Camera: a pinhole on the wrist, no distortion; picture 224 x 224 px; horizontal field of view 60.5 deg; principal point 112.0 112.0 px. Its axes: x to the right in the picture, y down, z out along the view. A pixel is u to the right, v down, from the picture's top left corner.
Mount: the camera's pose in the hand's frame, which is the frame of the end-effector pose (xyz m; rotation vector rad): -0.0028 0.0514 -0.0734 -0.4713 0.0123 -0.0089
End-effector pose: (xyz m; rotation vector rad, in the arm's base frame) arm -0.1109 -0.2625 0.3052 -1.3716 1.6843 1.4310
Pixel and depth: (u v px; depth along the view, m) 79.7 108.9 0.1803
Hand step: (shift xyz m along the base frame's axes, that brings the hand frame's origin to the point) -0.1280 0.0833 0.0516
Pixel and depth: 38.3 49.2 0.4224
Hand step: -0.1329 0.3891 0.0785
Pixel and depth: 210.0 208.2 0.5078
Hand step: -0.6077 0.1107 -0.1106
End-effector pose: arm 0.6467 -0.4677 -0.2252 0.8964 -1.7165 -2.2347
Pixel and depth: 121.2 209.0 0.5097
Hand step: -0.2796 0.0388 0.5027
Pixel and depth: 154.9 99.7 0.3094
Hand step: -0.2110 0.0825 0.1675
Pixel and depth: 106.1 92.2 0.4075
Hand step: -0.2072 0.1936 0.2339
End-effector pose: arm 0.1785 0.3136 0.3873 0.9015 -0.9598 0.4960
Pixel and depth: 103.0 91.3 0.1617
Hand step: -0.1203 -0.0050 0.0610
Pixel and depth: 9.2 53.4 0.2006
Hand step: -0.1831 -0.0606 -0.0186
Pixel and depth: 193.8 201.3 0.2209
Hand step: -0.1614 0.0688 0.2064
